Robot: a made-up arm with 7 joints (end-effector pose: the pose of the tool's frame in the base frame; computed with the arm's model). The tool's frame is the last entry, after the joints.
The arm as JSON. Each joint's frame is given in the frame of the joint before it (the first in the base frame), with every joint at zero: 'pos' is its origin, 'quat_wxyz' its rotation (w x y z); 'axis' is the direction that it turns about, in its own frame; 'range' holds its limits. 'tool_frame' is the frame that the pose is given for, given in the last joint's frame.
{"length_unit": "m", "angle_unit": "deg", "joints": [
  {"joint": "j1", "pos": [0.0, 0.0, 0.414], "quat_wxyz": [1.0, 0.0, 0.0, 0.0], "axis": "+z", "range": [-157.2, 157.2]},
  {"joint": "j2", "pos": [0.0, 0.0, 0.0], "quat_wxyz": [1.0, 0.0, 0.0, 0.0], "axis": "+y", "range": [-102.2, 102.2]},
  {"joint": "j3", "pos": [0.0, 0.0, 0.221], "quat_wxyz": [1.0, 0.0, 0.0, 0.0], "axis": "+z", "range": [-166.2, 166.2]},
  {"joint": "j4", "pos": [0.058, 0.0, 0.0], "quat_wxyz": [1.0, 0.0, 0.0, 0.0], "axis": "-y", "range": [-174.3, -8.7]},
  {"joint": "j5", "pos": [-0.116, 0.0, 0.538], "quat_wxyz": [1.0, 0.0, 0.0, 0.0], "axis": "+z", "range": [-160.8, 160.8]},
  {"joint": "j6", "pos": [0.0, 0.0, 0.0], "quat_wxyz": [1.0, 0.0, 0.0, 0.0], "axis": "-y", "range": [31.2, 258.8]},
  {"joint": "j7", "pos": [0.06, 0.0, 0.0], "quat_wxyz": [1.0, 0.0, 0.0, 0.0], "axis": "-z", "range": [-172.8, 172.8]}
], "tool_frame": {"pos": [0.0, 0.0, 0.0], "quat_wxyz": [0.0, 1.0, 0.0, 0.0]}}
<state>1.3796 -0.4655 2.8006 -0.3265 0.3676 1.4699 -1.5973</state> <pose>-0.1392 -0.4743 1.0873 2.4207 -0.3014 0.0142</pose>
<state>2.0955 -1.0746 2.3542 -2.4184 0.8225 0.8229 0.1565</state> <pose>-0.2724 -0.2076 0.0046 0.1942 1.3633 1.0191</pose>
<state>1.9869 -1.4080 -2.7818 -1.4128 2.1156 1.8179 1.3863</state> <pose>0.3992 -0.3839 -0.1036 0.9277 1.0667 0.9843</pose>
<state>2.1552 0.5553 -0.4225 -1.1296 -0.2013 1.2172 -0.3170</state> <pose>-0.2067 0.7316 0.6252 1.3451 2.1661 -0.0447</pose>
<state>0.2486 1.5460 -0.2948 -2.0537 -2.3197 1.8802 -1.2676</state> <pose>0.0920 -0.1532 -0.1947 -1.1340 2.0757 -1.6275</pose>
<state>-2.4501 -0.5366 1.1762 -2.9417 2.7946 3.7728 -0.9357</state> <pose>-0.0397 -0.2965 0.2450 -0.1674 -2.4217 0.0382</pose>
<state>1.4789 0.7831 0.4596 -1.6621 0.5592 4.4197 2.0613</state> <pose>-0.1819 0.5872 0.2822 -1.0225 1.0035 0.6294</pose>
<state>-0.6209 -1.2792 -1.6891 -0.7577 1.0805 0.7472 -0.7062</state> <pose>-0.7783 0.0791 0.6105 1.5720 -0.4428 2.4291</pose>
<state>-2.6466 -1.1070 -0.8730 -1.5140 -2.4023 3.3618 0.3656</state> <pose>-0.1019 0.4194 0.9178 0.3365 -0.9542 -1.5512</pose>
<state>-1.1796 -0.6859 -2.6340 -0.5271 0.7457 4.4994 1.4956</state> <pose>-0.2979 0.4987 0.8461 -0.2214 1.0598 0.8570</pose>
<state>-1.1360 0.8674 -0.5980 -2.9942 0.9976 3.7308 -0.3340</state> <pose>-0.1986 -0.0204 0.0932 1.1323 -2.0231 -0.8640</pose>
